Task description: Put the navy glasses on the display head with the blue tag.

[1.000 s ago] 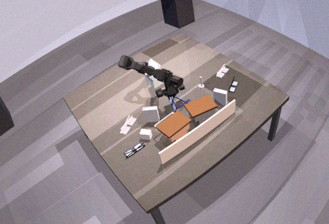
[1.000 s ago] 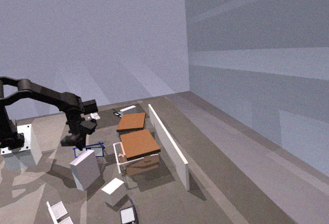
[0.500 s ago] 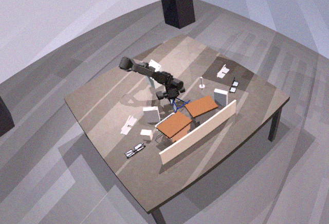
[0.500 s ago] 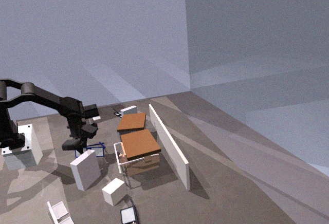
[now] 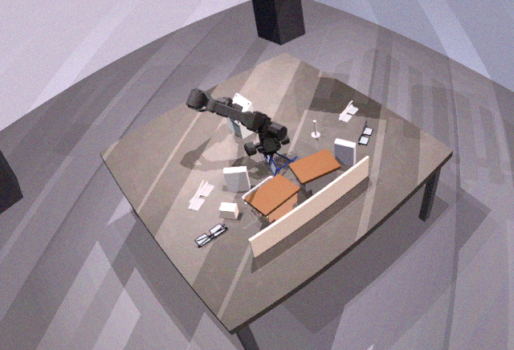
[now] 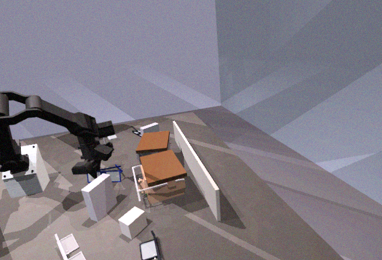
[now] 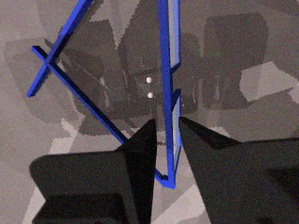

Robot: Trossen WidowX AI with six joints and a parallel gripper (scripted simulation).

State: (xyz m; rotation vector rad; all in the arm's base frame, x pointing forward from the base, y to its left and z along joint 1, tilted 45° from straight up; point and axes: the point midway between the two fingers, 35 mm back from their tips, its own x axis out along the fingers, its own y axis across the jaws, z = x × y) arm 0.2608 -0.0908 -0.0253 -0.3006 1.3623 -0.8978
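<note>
Right now my gripper tip is 30 mm short of the white peg stand, 260 mm to the right of it and 10 mm below it. From my gripper tip the other things lie so: peach display head (210 mm ahead, 180 mm to the right, 40 mm above); long white panel (360 mm ahead, 80 mm to the right, 40 mm above).
</note>
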